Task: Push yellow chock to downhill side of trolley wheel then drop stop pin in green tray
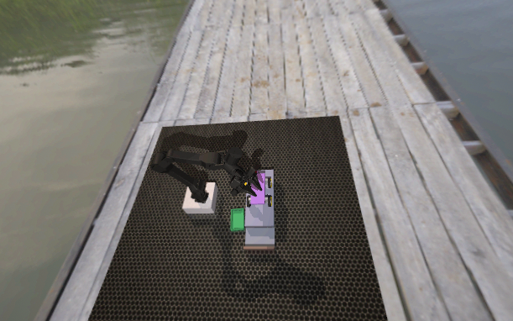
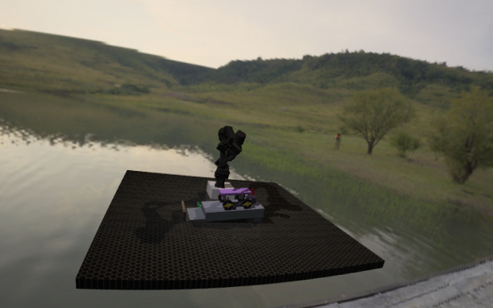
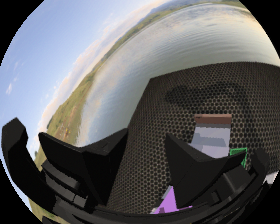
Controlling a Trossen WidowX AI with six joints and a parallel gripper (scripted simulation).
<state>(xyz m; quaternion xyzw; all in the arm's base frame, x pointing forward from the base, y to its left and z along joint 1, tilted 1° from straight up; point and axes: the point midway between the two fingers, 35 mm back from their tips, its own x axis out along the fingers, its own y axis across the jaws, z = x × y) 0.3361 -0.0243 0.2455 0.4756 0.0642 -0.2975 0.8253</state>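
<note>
Right now my gripper tip is 90 mm past the red-headed stop pin, 210 mm to the right of it and 170 mm above it. Round my gripper tip: purple trolley: 50 mm behind, 110 mm to the left, 190 mm below; brown stop: 160 mm to the right, 270 mm below; grey ramp: 50 mm behind, 100 mm to the left, 250 mm below.
</note>
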